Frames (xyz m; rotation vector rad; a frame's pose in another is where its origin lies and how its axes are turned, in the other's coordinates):
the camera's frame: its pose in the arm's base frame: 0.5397 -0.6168 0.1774 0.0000 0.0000 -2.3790
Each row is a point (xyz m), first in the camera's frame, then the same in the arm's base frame.
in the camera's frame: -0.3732 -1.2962 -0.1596
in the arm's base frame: -0.0859 0.5782 0.0178
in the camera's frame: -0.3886 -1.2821 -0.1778
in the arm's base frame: -0.0650 0.5787 -0.0004
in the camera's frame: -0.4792 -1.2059 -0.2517
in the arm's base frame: 0.0532 0.5862 -0.0743
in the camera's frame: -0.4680 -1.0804 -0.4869
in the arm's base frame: 0.1317 0.4877 -0.3095
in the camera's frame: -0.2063 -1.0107 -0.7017
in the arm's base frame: -0.0093 0.2565 -0.5243
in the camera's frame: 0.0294 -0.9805 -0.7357
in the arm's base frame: -0.1589 0.0718 -0.5583
